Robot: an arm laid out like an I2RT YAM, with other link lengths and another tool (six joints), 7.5 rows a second.
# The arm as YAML. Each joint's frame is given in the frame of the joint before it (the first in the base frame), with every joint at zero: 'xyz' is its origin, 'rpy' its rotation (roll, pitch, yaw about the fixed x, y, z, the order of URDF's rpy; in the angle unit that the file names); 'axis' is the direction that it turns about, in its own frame. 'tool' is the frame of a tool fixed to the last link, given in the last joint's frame.
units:
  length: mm
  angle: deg
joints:
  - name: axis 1
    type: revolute
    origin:
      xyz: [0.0, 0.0, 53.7]
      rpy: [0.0, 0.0, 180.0]
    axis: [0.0, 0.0, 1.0]
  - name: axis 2
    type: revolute
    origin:
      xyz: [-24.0, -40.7, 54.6]
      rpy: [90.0, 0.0, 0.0]
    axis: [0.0, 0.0, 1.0]
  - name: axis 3
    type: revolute
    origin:
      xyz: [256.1, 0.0, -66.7]
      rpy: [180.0, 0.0, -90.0]
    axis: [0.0, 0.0, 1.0]
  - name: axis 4
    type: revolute
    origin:
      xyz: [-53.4, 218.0, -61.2]
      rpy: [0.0, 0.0, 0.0]
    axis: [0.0, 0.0, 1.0]
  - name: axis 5
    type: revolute
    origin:
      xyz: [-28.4, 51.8, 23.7]
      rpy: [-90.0, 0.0, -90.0]
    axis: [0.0, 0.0, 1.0]
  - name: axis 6
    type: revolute
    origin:
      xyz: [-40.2, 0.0, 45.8]
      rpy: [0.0, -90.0, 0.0]
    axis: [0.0, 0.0, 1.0]
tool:
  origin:
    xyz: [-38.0, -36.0, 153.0]
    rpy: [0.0, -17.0, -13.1]
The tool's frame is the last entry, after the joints.
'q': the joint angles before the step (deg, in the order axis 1, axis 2, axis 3, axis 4, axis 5, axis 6). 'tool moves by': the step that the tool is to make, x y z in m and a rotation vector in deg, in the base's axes. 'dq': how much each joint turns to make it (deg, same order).
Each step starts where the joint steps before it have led.
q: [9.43 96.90 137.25 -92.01 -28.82 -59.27]
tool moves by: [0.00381 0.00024 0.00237 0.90 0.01 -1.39]
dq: [0.44 0.01 0.01 1.22 0.46 2.25]
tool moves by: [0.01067 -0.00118 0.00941 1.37 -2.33 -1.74]
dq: [0.00 0.00 -0.04 3.60 0.43 2.19]
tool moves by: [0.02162 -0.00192 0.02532 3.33 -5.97 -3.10]
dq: [-0.01 0.00 -0.06 8.48 0.75 4.24]
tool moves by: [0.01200 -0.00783 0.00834 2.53 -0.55 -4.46]
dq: [0.21 -0.01 -0.03 3.30 2.30 5.25]
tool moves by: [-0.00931 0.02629 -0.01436 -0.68 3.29 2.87]
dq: [4.91 1.01 0.06 -1.85 1.61 1.37]
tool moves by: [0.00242 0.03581 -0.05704 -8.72 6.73 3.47]
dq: [7.61 5.57 -0.01 -4.21 7.15 -1.76]
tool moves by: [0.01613 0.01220 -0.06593 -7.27 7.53 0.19]
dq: [2.38 5.90 -3.13 -0.91 4.20 -0.46]
